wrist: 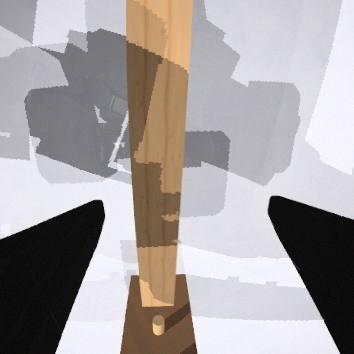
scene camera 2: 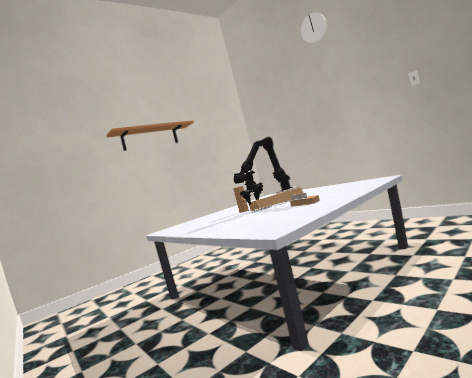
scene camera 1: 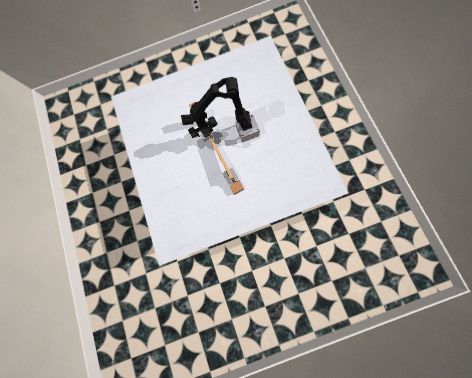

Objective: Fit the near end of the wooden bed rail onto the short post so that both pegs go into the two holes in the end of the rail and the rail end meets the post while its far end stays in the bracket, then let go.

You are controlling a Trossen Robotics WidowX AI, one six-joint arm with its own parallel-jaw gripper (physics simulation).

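Places are measured from the arm's base along level axes (x ahead, y left, z up), in centimetres.
Pixels of known places: gripper, between the fingertips: (wrist: 187, 206) (scene camera 2: 254, 203); arm's base, origin of its link: (scene camera 2: 286, 189) (scene camera 1: 246, 125).
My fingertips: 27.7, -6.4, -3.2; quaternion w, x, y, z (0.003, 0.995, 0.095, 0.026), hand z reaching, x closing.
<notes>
For each thing: its top centre in the pictures, then the offset to it from my fingertips, as dx, dy, dz. "spot": a spot on its surface instead. Level surfaces: height alone.
- short post, a spot on its surface: (wrist: 136, 330) spot: -1.6, -10.1, +0.5
- pale peg, a spot on its surface: (wrist: 158, 325) spot: -0.3, -8.8, +0.8
- orange-brown block, centre of its top: (scene camera 2: 303, 197) (scene camera 1: 233, 180) -6.9, +37.6, -1.2
- white table, height of its surface: dz -4.7
The long wooden bed rail (scene camera 1: 221, 159) (scene camera 2: 276, 199) (wrist: 159, 150) slants across the table. Its far end is at the grey bracket (scene camera 2: 299, 196); how it sits there is too small to tell. The short post (scene camera 2: 239, 198) (wrist: 136, 330) stands upright at the near end, mostly hidden by the arm in scene camera 1. A pale peg (wrist: 158, 325) sticks out of the post, beyond the rail's end. A second peg does not show, and the rail's holes are hidden. My gripper (scene camera 1: 202, 133) (scene camera 2: 253, 198) (wrist: 187, 206) is open, with one finger on each side of the rail near its end.
An orange-brown block (scene camera 1: 237, 187) (scene camera 2: 310, 201) lies by the bracket at the rail's far end. The arm's grey base (scene camera 1: 249, 132) stands beside the rail. The white table (scene camera 1: 280, 200) (scene camera 2: 215, 237) bears everything. A wall shelf (scene camera 2: 150, 128) hangs well away from the table.
</notes>
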